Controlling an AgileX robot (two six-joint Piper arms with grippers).
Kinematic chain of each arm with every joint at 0, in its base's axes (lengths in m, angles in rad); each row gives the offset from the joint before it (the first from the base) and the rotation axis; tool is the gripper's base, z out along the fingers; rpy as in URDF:
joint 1: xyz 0 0 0.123 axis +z
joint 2: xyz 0 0 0 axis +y
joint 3: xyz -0.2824 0 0.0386 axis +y
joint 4: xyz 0.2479 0 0.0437 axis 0.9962 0 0.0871
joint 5: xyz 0 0 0 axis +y
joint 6: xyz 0.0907 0 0.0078 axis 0.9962 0 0.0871
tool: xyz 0 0 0 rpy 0 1.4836 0
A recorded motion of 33 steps. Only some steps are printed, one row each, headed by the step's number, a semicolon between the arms.
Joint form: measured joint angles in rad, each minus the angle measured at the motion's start. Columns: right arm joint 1, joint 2, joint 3, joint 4, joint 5, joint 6; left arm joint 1, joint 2, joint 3, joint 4, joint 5, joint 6.
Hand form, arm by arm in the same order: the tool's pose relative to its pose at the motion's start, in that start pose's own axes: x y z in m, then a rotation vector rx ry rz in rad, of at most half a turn. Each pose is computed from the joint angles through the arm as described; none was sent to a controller.
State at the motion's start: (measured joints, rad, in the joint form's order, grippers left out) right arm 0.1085 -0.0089 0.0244 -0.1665 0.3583 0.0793; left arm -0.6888 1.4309 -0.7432 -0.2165 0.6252 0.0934
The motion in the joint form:
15: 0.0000 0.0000 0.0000 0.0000 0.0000 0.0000; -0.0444 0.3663 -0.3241 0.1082 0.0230 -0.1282
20: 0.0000 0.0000 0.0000 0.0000 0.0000 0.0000; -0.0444 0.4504 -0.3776 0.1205 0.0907 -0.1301
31: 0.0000 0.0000 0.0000 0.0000 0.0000 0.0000; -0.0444 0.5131 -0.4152 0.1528 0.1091 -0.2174
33: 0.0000 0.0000 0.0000 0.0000 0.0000 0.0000; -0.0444 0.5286 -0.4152 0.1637 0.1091 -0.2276
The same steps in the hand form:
15: 0.0000 0.0000 0.0000 0.0000 0.0000 0.0000; -0.0734 -0.0081 0.0604 -0.0544 0.0721 -0.0032
20: 0.0000 0.0000 0.0000 0.0000 0.0000 0.0000; -0.0759 -0.0060 0.0803 -0.0677 0.1699 0.0003
31: 0.0000 0.0000 0.0000 0.0000 0.0000 0.0000; -0.0790 -0.0027 0.0962 -0.0995 0.2091 -0.0631
33: 0.0000 0.0000 0.0000 0.0000 0.0000 0.0000; -0.0774 -0.0013 0.1014 -0.1092 0.2236 -0.0655

